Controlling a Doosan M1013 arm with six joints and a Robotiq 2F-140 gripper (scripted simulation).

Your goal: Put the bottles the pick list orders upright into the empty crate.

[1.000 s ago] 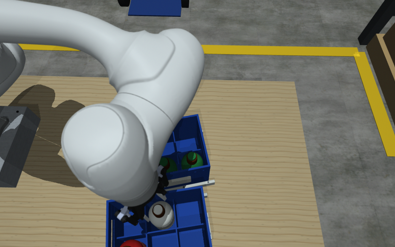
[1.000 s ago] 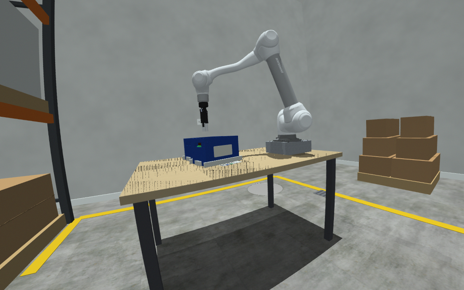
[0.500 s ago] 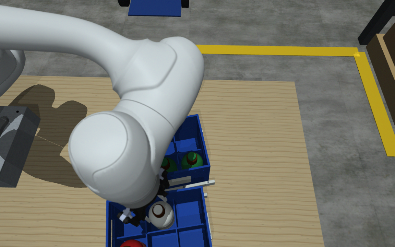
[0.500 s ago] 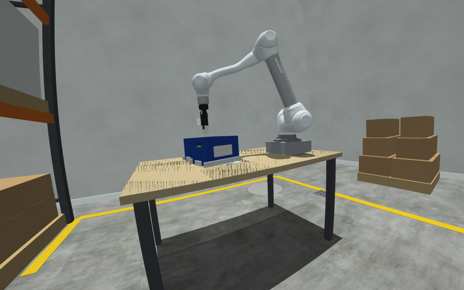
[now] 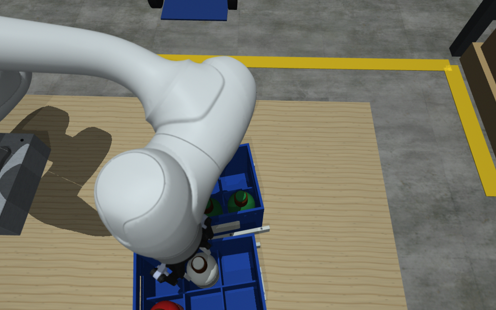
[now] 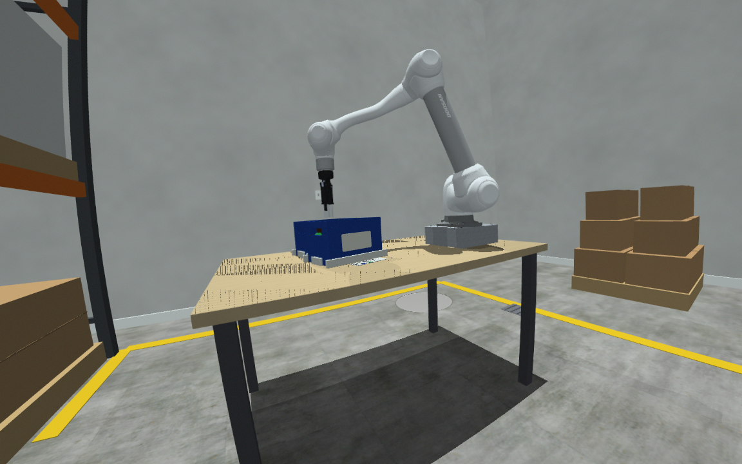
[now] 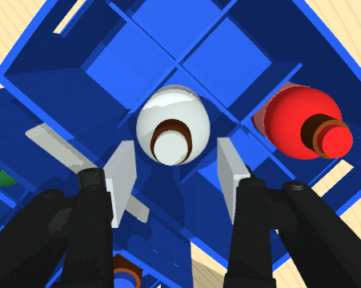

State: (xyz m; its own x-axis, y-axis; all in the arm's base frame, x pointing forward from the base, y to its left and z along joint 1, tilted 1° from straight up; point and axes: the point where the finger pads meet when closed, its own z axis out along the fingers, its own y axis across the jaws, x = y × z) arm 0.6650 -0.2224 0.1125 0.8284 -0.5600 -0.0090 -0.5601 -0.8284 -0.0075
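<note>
The white bottle is 130 mm below my hand. Also, from my hand: pick list 60 mm behind, 320 mm to the left, 210 mm below; blue bottle 80 mm behind, 130 mm to the left, 130 mm below; red bottle 70 mm behind, 110 mm to the right, 130 mm below.
</note>
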